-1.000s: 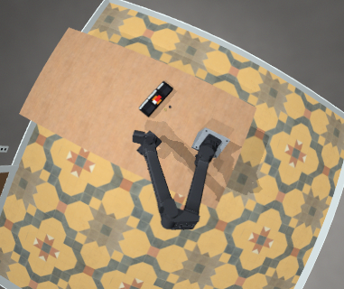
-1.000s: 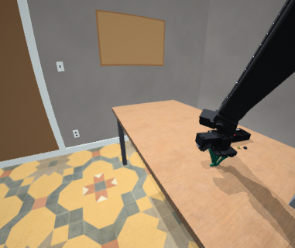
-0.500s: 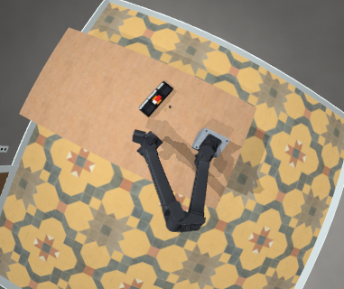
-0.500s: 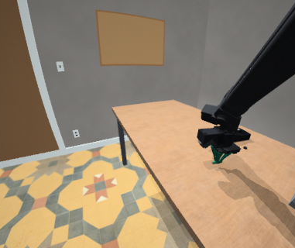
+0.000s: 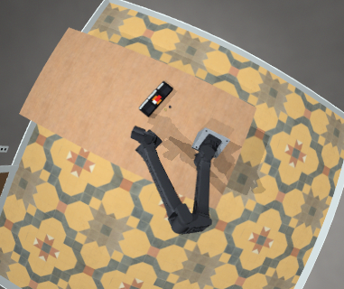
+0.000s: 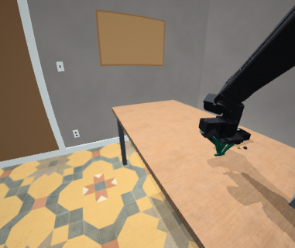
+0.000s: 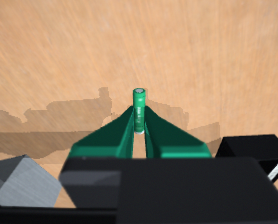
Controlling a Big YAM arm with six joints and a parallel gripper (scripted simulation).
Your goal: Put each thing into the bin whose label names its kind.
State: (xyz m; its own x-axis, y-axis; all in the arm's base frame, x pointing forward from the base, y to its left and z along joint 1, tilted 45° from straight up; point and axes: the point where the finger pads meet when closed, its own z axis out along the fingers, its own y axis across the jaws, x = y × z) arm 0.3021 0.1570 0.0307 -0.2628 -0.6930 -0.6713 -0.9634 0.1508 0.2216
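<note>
My hand is 1 cm above the green battery. Also, from my hand: orange block: 26 cm to the right, 11 cm ahead, 6 cm below; black nut: 26 cm to the right, 6 cm below, 2 cm ahead; yellow nut: 23 cm to the right, 6 cm below, 3 cm ahead.
</note>
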